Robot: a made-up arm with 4 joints. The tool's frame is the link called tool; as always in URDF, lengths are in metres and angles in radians. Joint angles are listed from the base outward. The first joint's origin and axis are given. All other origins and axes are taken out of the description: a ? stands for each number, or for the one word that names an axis. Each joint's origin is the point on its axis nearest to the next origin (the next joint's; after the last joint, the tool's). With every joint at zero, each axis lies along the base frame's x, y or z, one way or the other. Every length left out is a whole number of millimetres.
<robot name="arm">
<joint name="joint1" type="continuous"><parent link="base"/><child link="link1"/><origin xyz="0.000 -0.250 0.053" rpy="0.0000 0.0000 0.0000"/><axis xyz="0 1 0"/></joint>
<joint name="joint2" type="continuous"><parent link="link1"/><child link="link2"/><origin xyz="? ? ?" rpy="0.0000 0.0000 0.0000"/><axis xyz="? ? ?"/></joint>
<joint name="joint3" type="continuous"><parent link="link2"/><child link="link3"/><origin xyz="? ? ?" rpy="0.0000 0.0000 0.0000"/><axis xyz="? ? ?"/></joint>
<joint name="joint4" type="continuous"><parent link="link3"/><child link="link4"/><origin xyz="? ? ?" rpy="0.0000 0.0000 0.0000"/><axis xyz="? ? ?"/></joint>
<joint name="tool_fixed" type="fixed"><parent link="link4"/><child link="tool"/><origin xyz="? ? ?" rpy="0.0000 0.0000 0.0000"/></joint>
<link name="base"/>
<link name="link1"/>
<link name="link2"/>
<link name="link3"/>
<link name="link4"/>
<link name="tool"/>
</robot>
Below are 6 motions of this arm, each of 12 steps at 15 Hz.
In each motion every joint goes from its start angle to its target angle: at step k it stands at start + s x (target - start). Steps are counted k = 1, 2, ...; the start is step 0. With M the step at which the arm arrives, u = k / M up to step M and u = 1 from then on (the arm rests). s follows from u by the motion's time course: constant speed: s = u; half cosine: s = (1 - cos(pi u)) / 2; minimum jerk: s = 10 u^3 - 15 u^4 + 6 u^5.
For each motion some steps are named. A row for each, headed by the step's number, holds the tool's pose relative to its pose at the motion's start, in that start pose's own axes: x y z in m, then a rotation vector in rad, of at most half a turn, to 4 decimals.
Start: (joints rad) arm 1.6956 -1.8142 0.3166 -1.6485
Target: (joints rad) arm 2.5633 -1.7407 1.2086 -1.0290
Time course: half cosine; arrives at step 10
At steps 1, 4, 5, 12:
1: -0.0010 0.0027 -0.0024 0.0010 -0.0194 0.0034
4: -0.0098 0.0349 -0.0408 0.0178 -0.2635 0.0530
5: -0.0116 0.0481 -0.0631 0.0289 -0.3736 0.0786
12: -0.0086 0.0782 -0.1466 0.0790 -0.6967 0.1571

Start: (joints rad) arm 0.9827 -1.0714 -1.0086 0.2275
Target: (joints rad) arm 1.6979 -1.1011 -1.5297 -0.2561
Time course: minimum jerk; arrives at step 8
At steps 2, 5, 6, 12:
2: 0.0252 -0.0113 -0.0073 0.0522 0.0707 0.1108
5: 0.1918 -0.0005 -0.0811 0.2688 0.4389 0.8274
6: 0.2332 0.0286 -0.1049 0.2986 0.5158 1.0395
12: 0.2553 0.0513 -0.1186 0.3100 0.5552 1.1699

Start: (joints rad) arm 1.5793 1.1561 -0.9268 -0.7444
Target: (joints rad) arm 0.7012 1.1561 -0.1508 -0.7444
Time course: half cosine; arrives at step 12
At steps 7, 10, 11, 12:
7: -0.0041 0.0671 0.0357 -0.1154 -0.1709 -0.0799
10: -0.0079 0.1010 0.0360 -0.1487 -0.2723 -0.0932
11: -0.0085 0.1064 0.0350 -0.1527 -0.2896 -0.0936
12: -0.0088 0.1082 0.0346 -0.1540 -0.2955 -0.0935

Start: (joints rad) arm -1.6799 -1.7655 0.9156 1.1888
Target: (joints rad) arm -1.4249 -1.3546 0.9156 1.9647
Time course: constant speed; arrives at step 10
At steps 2, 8, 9, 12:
2: -0.0066 0.0063 -0.0003 0.0650 -0.0947 -0.0386
8: -0.0159 0.0275 0.0033 0.2195 -0.3604 -0.1899
9: -0.0158 0.0310 0.0046 0.2389 -0.4017 -0.2191
12: -0.0153 0.0345 0.0061 0.2563 -0.4420 -0.2493

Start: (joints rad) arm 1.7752 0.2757 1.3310 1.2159
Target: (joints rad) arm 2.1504 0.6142 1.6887 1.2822
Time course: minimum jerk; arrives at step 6
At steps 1, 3, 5, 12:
1: 0.0010 0.0013 0.0056 -0.0187 0.0123 0.0034
3: 0.0207 0.0292 0.0723 -0.2796 0.1607 0.0593
5: 0.0476 0.0763 0.1209 -0.5650 0.2854 0.1367
12: 0.0497 0.0806 0.1236 -0.5877 0.2940 0.1435

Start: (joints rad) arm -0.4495 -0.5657 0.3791 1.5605
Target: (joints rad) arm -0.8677 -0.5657 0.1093 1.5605
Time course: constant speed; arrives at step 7
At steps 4, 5, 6, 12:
4: -0.0073 -0.0047 -0.0557 0.0262 -0.1925 -0.0597
5: -0.0069 -0.0068 -0.0696 0.0323 -0.2419 -0.0700
6: -0.0058 -0.0094 -0.0834 0.0382 -0.2917 -0.0783
12: -0.0038 -0.0125 -0.0970 0.0437 -0.3419 -0.0847

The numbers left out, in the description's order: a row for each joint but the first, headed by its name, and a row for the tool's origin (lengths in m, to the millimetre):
joint2: xyz 0.130 0.000 0.024, axis 1 0 0
joint3: xyz 0.000 0.049 -0.155, axis 0 0 -1
joint4: xyz -0.090 -0.159 0.000, axis 0 -1 0
tool: xyz -0.080 0.000 0.063

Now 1 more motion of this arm.
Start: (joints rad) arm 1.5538 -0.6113 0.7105 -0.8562
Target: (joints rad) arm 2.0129 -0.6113 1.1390 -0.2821
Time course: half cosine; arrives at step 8
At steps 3, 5, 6, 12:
3: -0.0287 0.0092 -0.0252 -0.0233 -0.0943 -0.0930
5: -0.0642 0.0220 -0.0548 -0.0869 -0.2255 -0.2093
6: -0.0786 0.0275 -0.0671 -0.1257 -0.2858 -0.2565
12: -0.0912 0.0324 -0.0782 -0.1667 -0.3427 -0.2971

